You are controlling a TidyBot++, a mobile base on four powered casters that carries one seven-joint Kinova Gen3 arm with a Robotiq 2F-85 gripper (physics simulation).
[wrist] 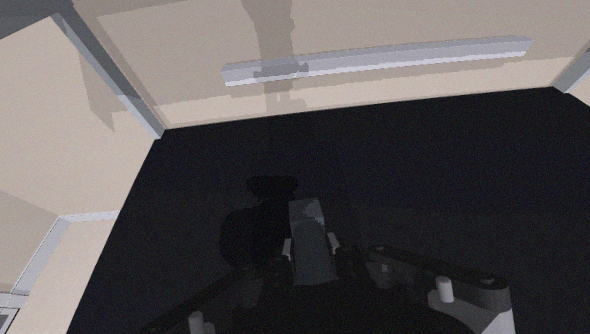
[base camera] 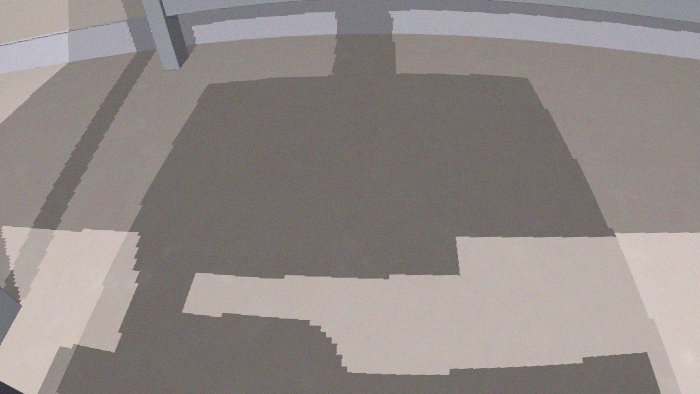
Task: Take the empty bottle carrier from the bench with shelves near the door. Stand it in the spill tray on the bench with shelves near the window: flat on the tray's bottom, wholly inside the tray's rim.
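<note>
There is a bench with shelves [wrist: 487, 181] here, and I see it.
</note>
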